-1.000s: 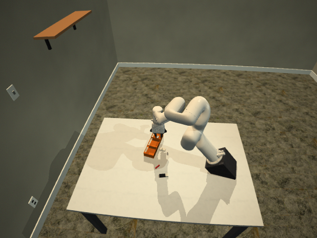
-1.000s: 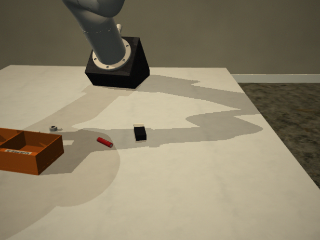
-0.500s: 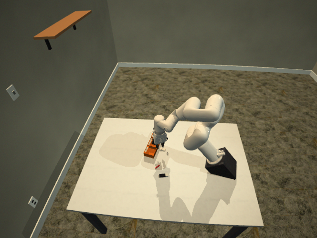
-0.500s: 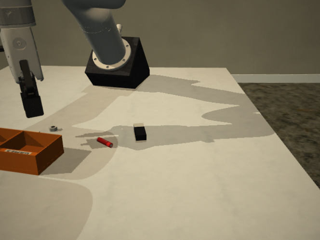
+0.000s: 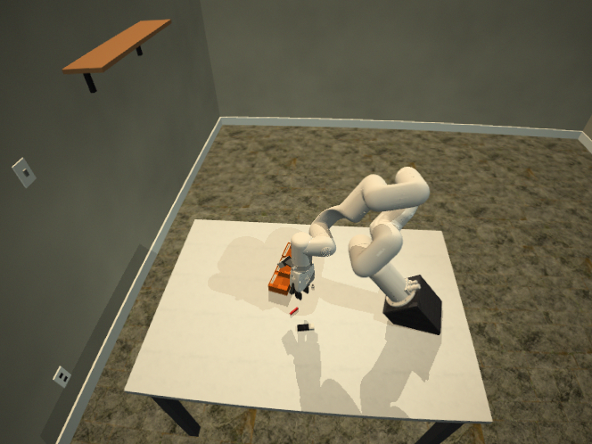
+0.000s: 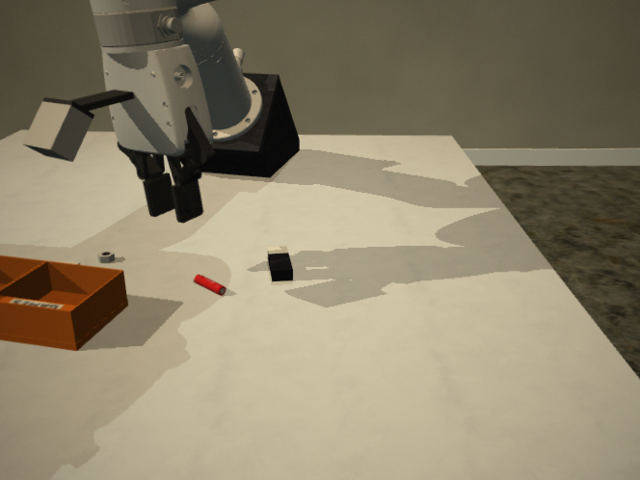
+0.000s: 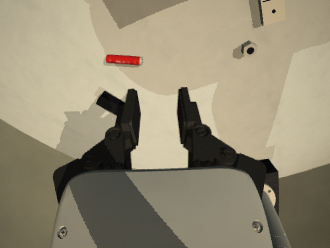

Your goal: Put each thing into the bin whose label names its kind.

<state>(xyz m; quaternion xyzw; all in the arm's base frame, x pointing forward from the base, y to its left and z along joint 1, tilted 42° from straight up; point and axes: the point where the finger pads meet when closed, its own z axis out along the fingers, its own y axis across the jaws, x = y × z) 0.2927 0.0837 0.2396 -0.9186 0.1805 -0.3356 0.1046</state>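
Right now the black thing is 50 mm behind my hand, 100 mm to the left of it and 90 mm below it. From my hand the other things lie so: white domino (30 mm ahead, 130 mm to the right, 90 mm below); then grey nut (20 mm behind, 100 mm to the right, 90 mm below); then red battery (20 mm ahead, 40 mm to the left, 90 mm below).
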